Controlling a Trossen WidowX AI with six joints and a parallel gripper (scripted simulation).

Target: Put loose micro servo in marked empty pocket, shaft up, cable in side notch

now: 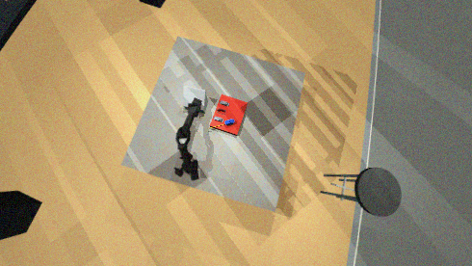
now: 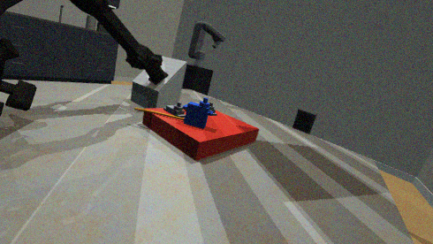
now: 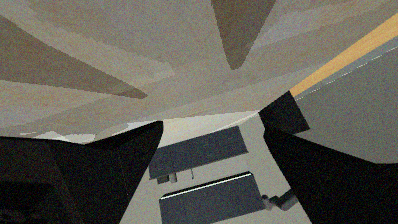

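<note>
Right now my gripper tip is 53 cm to the right of the red deck, 28 cm short of it and 2 cm above it.
</note>
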